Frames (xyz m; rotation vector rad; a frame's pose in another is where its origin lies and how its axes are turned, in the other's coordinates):
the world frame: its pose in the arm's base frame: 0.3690 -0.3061 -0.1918 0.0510 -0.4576 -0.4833
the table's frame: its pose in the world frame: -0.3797 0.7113 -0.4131 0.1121 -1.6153 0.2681
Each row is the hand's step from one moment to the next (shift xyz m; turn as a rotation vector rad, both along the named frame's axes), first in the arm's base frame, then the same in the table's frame.
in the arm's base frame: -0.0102 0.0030 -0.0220 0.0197 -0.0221 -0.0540
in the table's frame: -0.0143 0.0009 0.0198 -0.0600 -0.0134 0.0038
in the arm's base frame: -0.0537 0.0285 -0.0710 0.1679 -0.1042 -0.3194
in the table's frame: -0.0337 0.0151 0.0859 -0.3732 -0.0391 -0.0151
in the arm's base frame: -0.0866 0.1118 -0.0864 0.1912 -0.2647 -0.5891
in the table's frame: -0.0185 0.0862 0.1403 -0.6480 -0.1751 0.0562
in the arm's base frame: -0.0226 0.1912 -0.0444 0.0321 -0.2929 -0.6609
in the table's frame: 0.0034 0.1787 0.0843 -0.6450 -0.2441 0.2189
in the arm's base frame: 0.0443 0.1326 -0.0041 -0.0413 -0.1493 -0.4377
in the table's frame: -0.0008 0.1398 -0.0052 -0.3918 -0.1366 0.2084
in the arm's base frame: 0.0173 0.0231 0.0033 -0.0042 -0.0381 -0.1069
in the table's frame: -0.0009 0.0269 -0.0109 -0.0986 -0.0333 0.0455
